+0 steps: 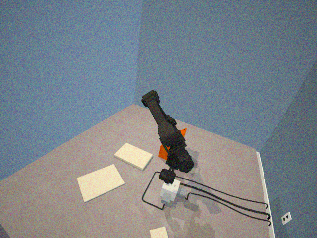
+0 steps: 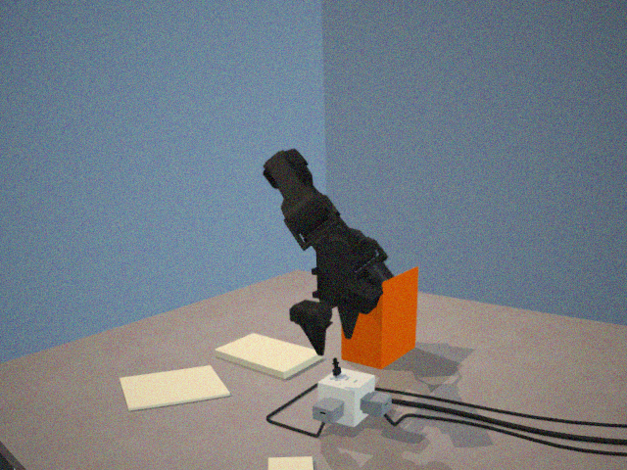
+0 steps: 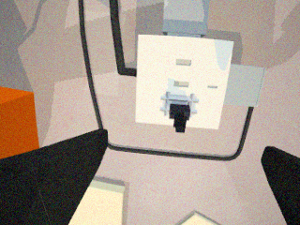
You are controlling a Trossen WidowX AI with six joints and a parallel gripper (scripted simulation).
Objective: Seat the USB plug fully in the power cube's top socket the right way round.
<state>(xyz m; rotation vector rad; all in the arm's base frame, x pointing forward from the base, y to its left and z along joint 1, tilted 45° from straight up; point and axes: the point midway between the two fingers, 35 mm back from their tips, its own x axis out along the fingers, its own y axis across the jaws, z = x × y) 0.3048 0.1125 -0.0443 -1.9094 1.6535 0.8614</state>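
The USB plug lies 40 mm below my gripper tip.
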